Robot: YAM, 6 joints.
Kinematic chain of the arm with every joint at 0, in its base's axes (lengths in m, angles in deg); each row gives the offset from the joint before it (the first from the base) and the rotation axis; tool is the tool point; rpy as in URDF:
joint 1: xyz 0 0 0.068 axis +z
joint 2: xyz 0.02 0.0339 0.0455 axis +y
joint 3: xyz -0.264 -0.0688 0 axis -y
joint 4: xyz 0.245 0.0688 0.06 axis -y
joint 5: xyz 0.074 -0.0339 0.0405 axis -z
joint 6: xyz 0.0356 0 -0.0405 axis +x
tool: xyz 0 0 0 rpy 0 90 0
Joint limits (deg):
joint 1: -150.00..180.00
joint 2: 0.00..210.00
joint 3: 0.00..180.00
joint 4: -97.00..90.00
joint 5: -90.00..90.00
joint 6: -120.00..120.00
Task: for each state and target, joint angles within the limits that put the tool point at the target. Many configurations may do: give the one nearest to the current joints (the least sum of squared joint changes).
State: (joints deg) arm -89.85 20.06 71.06 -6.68 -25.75 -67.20
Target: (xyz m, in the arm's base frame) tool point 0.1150 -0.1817 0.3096
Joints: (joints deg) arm -62.14 53.82 44.56 -11.18 -28.11 -67.20
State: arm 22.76 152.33 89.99 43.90 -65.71 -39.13
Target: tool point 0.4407 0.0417 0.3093
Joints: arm 1.04 112.17 81.00 49.45 -71.36 -39.13
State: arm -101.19 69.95 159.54 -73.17 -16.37 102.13
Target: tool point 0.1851 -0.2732 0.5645
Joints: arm -57.93 107.48 154.08 -57.32 -19.33 102.13
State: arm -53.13 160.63 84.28 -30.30 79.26 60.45
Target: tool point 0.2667 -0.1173 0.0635
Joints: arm -16.80 123.39 57.90 -48.56 81.46 60.45
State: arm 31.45 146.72 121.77 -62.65 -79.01 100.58
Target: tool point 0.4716 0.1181 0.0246
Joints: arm 9.96 158.74 120.69 -59.71 -77.74 100.58
